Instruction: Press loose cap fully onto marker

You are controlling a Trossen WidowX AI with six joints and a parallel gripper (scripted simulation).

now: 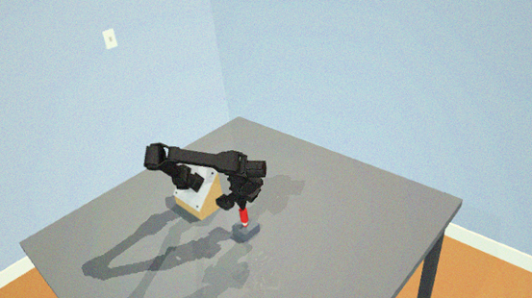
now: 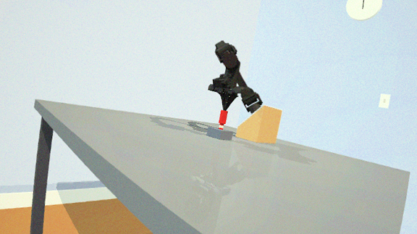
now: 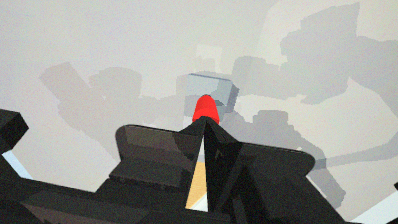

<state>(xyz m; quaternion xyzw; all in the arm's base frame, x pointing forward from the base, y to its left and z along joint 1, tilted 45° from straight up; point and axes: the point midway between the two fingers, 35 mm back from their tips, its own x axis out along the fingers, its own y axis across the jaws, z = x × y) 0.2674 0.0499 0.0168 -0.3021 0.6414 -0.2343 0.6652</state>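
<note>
Right now the red cap is 3 cm below my gripper tip.
</note>
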